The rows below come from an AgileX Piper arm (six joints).
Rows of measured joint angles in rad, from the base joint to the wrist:
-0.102 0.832 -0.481 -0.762 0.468 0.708
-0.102 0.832 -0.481 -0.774 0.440 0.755
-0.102 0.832 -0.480 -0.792 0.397 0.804
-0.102 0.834 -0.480 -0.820 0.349 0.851
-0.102 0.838 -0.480 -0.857 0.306 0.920
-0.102 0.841 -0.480 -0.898 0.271 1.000
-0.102 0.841 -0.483 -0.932 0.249 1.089
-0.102 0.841 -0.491 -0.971 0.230 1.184
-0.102 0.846 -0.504 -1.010 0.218 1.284
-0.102 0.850 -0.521 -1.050 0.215 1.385
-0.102 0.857 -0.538 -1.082 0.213 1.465
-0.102 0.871 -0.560 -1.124 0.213 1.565
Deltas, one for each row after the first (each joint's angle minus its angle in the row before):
0.000 0.000 0.000 -0.012 -0.028 0.047
0.000 0.000 0.001 -0.018 -0.043 0.049
0.000 0.002 0.000 -0.028 -0.048 0.047
0.000 0.004 0.000 -0.037 -0.043 0.069
0.000 0.003 0.000 -0.041 -0.035 0.080
0.000 0.000 -0.003 -0.034 -0.022 0.089
0.000 0.000 -0.008 -0.039 -0.019 0.095
0.000 0.005 -0.013 -0.039 -0.012 0.100
0.000 0.004 -0.017 -0.040 -0.003 0.101
0.000 0.007 -0.017 -0.032 -0.002 0.080
0.000 0.014 -0.022 -0.042 0.000 0.100

